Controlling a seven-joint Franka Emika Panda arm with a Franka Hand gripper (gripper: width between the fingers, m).
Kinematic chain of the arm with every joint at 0, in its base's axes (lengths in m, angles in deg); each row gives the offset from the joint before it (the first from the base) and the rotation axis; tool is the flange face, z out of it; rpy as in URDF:
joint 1: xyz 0 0 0.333 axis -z
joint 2: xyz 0 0 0 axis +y
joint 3: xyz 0 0 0.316 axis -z
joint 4: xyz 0.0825 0 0 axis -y
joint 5: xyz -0.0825 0 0.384 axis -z
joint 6: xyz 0 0 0 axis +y
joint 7: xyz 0.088 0 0 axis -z
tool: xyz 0 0 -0.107 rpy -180 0 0
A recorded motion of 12 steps. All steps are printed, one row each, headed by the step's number.
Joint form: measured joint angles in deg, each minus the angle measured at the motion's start. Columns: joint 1, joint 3, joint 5, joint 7, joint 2, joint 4, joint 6.
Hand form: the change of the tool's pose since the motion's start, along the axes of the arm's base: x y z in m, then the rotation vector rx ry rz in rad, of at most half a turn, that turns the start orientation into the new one. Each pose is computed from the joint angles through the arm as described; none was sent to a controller.
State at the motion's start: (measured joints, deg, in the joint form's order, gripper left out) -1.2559 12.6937 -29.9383 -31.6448 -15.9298 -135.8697 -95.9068
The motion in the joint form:
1: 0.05 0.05 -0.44 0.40 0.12 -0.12 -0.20
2: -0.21 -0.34 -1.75 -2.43 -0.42 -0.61 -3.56
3: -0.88 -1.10 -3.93 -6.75 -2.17 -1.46 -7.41
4: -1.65 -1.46 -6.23 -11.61 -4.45 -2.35 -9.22
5: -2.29 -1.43 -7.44 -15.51 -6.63 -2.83 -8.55
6: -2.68 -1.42 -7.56 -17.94 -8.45 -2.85 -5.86
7: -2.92 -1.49 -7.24 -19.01 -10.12 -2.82 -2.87
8: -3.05 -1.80 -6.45 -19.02 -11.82 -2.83 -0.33
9: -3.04 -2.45 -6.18 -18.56 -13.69 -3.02 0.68
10: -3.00 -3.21 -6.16 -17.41 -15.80 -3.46 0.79
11: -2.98 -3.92 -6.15 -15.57 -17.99 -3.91 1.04
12: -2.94 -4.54 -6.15 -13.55 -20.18 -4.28 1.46
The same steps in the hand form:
1: 0.0003 -0.0003 -0.0013 0.0041 0.0046 -0.0125
2: 0.0054 0.0022 0.0016 0.0099 -0.0742 -0.0034
3: 0.0086 0.0108 0.0119 0.0270 -0.1912 0.0267
4: 0.0061 0.0197 0.0247 0.0616 -0.2956 0.0744
5: -0.0005 0.0266 0.0372 0.0976 -0.3618 0.1321
6: -0.0094 0.0331 0.0483 0.1304 -0.3863 0.1947
7: -0.0191 0.0387 0.0579 0.1551 -0.3891 0.2450
8: -0.0289 0.0439 0.0671 0.1636 -0.3831 0.2840
9: -0.0368 0.0491 0.0771 0.1621 -0.3924 0.3022
10: -0.0446 0.0543 0.0873 0.1538 -0.4063 0.3026
11: -0.0532 0.0593 0.0974 0.1446 -0.4123 0.2943
12: -0.0622 0.0636 0.1076 0.1363 -0.4157 0.2829

